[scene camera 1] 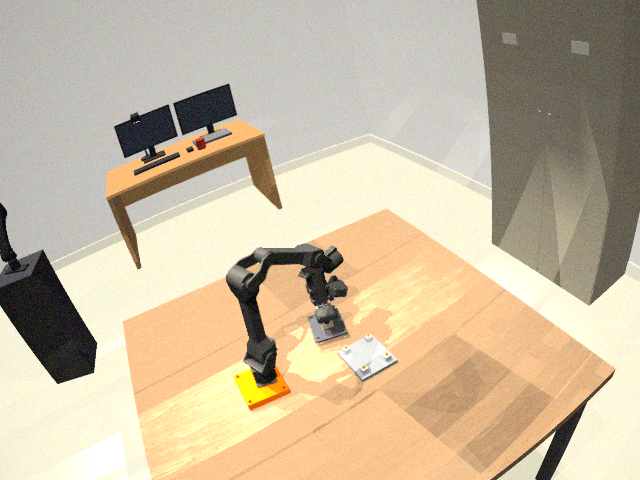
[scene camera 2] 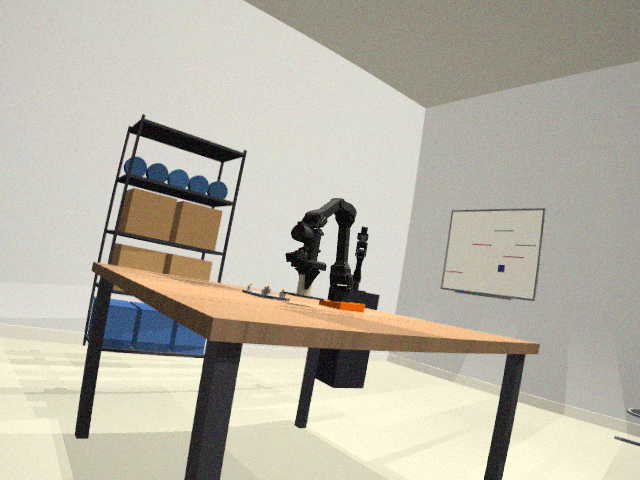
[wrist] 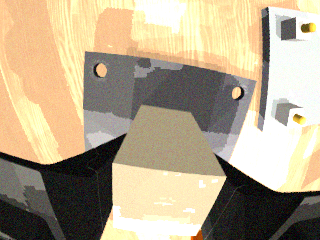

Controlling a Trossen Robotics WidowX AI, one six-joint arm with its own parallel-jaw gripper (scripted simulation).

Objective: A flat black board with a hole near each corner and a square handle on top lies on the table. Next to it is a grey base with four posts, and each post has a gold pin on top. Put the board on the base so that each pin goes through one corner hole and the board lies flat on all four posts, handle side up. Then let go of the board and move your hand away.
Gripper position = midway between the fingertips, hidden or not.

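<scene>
My gripper [scene camera 1: 325, 319], [scene camera 2: 303, 288], [wrist: 162, 143]: carrying a black board [scene camera 1: 335, 328]. Grey base [scene camera 1: 371, 354] in sight.
</scene>
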